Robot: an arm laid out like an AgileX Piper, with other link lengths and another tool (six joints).
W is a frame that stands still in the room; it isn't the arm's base.
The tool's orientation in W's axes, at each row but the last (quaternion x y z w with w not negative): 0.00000 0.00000 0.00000 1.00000; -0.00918 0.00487 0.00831 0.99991; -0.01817 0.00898 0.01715 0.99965; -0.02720 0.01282 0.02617 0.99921
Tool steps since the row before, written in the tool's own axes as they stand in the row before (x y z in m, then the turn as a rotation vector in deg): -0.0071 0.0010 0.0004 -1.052 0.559 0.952; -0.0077 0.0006 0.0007 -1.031 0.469 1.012; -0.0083 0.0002 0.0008 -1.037 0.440 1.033; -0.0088 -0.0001 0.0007 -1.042 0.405 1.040
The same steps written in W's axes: -0.0071 0.0010 0.0004 -1.052 0.559 0.952; -0.0077 0.0005 0.0008 -1.029 0.470 1.013; -0.0083 -0.0001 0.0009 -1.034 0.442 1.036; -0.0088 -0.0005 0.0009 -1.037 0.407 1.045
